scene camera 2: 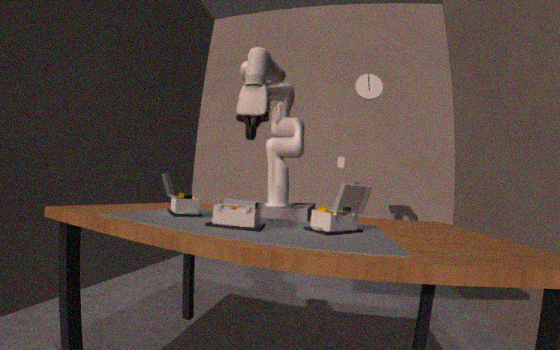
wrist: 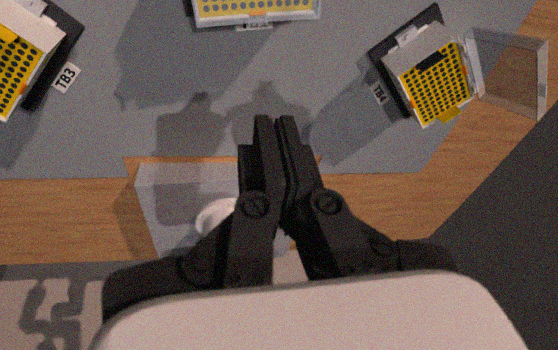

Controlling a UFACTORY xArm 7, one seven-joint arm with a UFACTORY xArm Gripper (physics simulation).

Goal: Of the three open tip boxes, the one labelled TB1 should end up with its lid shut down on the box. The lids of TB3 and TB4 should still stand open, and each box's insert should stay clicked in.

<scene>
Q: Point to a grey mat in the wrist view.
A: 150,85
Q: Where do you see a tip box TB1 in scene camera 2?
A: At 247,218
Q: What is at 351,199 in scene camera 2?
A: A clear lid.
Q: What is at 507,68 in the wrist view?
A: A clear lid.
</scene>
